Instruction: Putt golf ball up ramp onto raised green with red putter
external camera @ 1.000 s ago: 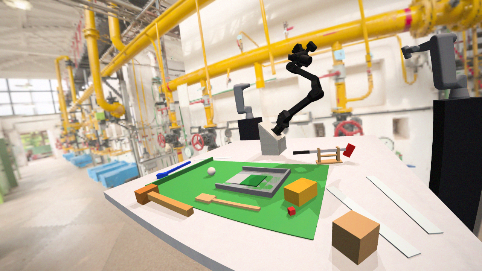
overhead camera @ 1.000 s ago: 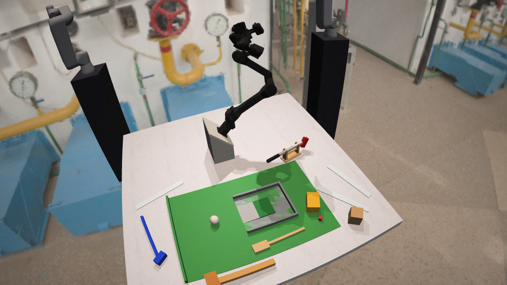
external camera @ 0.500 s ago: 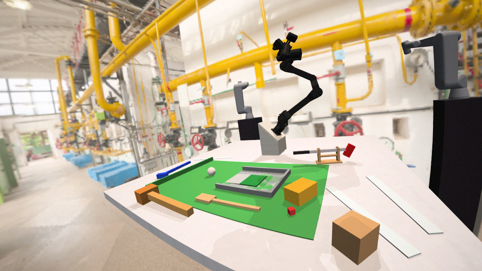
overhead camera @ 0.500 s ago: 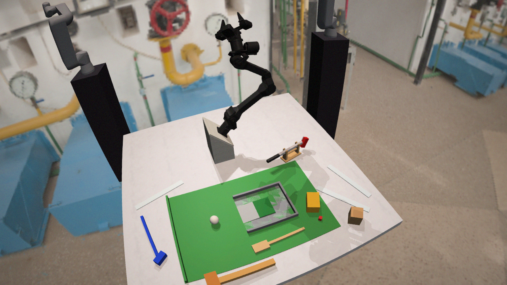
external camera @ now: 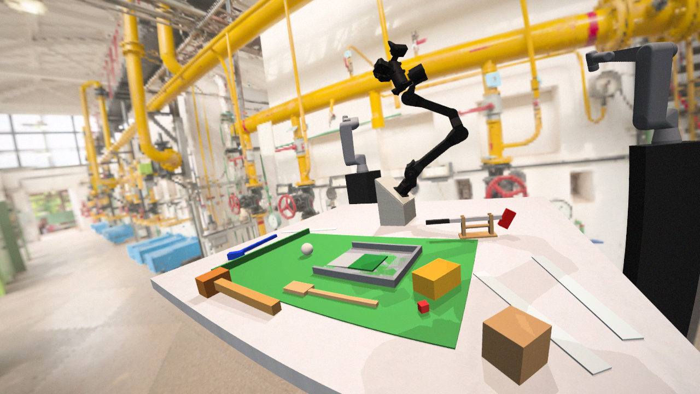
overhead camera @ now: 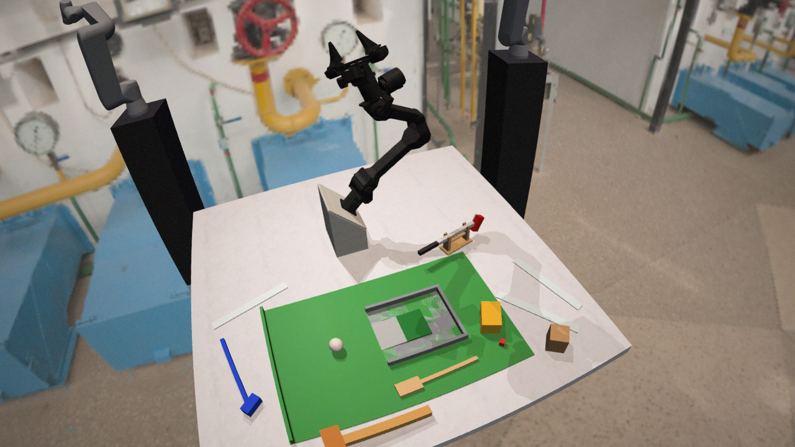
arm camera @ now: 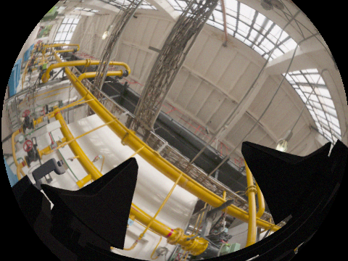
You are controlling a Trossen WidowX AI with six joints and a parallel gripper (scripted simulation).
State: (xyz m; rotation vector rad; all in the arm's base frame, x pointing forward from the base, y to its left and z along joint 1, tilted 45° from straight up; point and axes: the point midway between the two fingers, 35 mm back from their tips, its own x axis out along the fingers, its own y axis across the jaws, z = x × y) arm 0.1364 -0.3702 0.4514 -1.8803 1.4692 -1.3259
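The red putter is 100 mm ahead of my gripper tip, 300 mm to the left of it and 710 mm below it. The rest, counted from my gripper tip: yellow block: 460 mm ahead, 310 mm to the left, 740 mm below; white golf ball: 440 mm ahead, 160 mm to the right, 740 mm below; wooden rack: 100 mm ahead, 320 mm to the left, 730 mm below.
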